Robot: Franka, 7 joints.
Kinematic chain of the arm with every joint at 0, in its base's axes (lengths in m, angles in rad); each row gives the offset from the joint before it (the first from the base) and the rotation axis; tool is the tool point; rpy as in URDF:
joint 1: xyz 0 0 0.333 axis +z
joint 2: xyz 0 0 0 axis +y
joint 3: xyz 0 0 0.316 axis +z
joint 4: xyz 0.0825 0 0 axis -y
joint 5: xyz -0.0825 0 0.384 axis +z
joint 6: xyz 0 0 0 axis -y
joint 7: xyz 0.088 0 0 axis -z
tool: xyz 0 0 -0.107 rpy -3.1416 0 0
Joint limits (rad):
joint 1: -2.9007..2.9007
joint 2: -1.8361..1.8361
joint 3: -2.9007..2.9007
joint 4: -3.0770..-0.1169
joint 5: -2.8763..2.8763
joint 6: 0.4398..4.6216
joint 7: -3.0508..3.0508
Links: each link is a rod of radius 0.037 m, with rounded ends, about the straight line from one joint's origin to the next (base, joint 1, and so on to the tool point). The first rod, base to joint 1, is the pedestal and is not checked.
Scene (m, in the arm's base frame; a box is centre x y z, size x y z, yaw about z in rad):
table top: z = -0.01
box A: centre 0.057 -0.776 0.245 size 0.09 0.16 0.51 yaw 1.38
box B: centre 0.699 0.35 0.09 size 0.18 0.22 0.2 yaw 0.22
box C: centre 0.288 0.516 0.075 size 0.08 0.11 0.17 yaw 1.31
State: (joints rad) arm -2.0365 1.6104 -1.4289 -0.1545 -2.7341 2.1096 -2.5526
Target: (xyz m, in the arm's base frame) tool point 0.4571 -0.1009 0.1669
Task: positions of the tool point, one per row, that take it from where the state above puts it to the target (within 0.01 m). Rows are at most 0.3 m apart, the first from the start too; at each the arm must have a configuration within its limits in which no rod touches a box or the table.
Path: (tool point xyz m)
1: -0.5605 -0.6418 0.4272
2: -0.6635 -0.5001 0.5125
3: -0.7172 -0.3378 0.5540
4: -0.7238 -0.1833 0.5496
5: -0.6905 -0.0600 0.5077
6: -0.6274 0.0190 0.4447
7: -0.5608 -0.2520 0.3548
8: -0.3719 -0.4577 0.2787
9: -0.1102 -0.5466 0.2204
10: 0.1566 -0.4998 0.1820
11: 0.3616 -0.3351 0.1645
12: 0.4571 -0.1009 0.1669

